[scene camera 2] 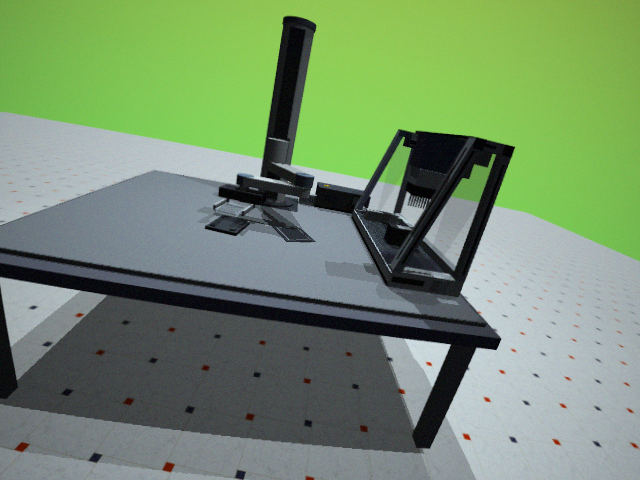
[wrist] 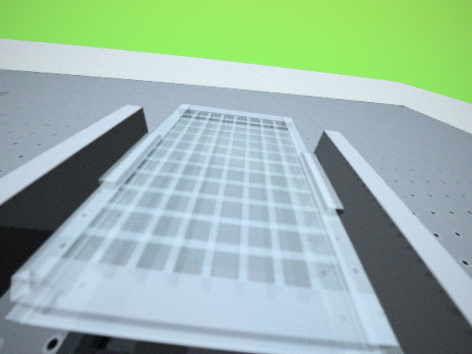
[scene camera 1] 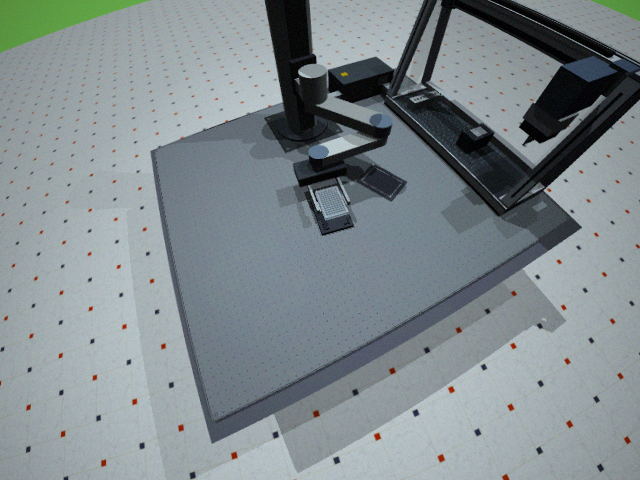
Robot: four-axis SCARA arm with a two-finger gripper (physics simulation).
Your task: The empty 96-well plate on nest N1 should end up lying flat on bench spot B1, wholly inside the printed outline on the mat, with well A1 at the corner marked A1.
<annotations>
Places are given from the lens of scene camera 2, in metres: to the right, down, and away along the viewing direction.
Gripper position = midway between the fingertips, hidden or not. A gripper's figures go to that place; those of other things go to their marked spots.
my gripper (scene camera 2: 228, 210): -0.34, -0.11, 1.23
instrument head (scene camera 2: 422, 183): 0.32, -0.18, 1.01
</annotations>
